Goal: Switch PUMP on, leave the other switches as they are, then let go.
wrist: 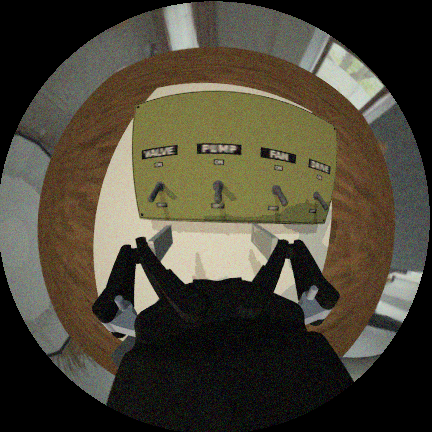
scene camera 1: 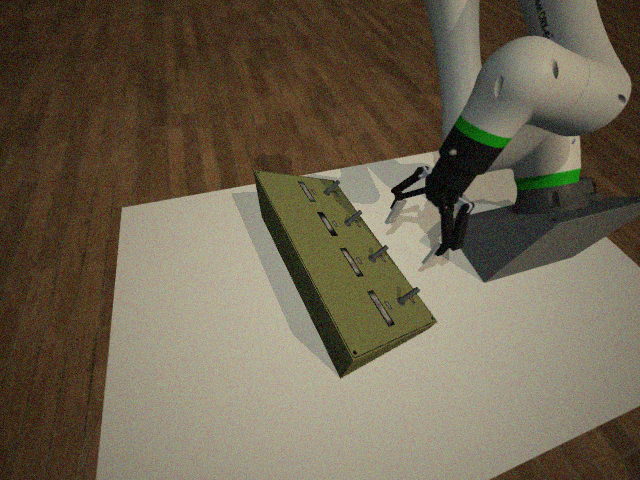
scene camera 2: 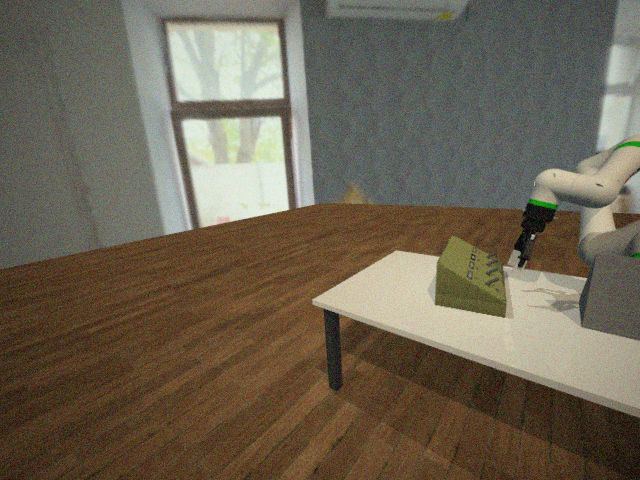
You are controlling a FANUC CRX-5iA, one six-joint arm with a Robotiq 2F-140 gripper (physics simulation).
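Seen in the pictures: gripper, fingertip midpoint: (wrist: 211, 233) (scene camera 1: 407, 241) (scene camera 2: 513, 269); arm's base at its link origin: (scene camera 1: 547, 208).
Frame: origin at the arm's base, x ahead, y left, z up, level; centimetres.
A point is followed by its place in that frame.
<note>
The olive switch panel (scene camera 1: 305, 242) @(x 63.2, y -7.3, z 1.5 cm) (scene camera 2: 467, 289) @(x 51.6, y 16.8, z -6.5 cm) (wrist: 225, 120) @(x 59.0, y -2.6, z -0.3 cm) slopes down toward the robot. In the wrist view, the PUMP label (wrist: 219, 149) @(x 53.6, y -2.2, z -3.0 cm) is second from the left, and the PUMP lever (scene camera 1: 378, 253) @(x 46.3, y -2.8, z -4.2 cm) (wrist: 218, 192) @(x 45.4, y -3.3, z -3.4 cm) below it tilts down toward OFF. The VALVE lever (scene camera 1: 408, 296) @(x 44.8, y 9.1, z -4.2 cm) (wrist: 156, 191) @(x 44.4, y 8.2, z -4.2 cm), FAN lever (scene camera 1: 353, 218) @(x 47.8, y -14.6, z -4.3 cm) (wrist: 280, 195) @(x 47.2, y -14.7, z -3.8 cm) and DRIVE lever (scene camera 1: 331, 187) @(x 49.4, y -26.6, z -4.3 cm) (wrist: 321, 200) @(x 48.9, y -26.5, z -4.0 cm) also tilt down to the OFF side. My gripper (scene camera 1: 412, 235) @(x 38.7, y -3.3, z -2.8 cm) (scene camera 2: 516, 259) @(x 38.7, y -3.3, z -2.8 cm) (wrist: 211, 233) @(x 38.7, y -3.3, z -2.8 cm) is open and empty, apart from the panel's low edge, roughly in line with the PUMP lever.
The panel stands on a white table (scene camera 1: 206, 392) @(x 90.6, y 11.6, z -15.8 cm) (scene camera 2: 377, 294) @(x 88.0, y 21.6, z -15.8 cm). The grey robot pedestal (scene camera 1: 522, 242) @(x 16.6, y 7.3, z 2.0 cm) (scene camera 2: 612, 299) @(x 10.9, y 9.1, z -3.7 cm) stands behind the gripper, on the side away from the panel. Wooden floor (scene camera 1: 62, 258) (scene camera 2: 155, 361) surrounds the table.
</note>
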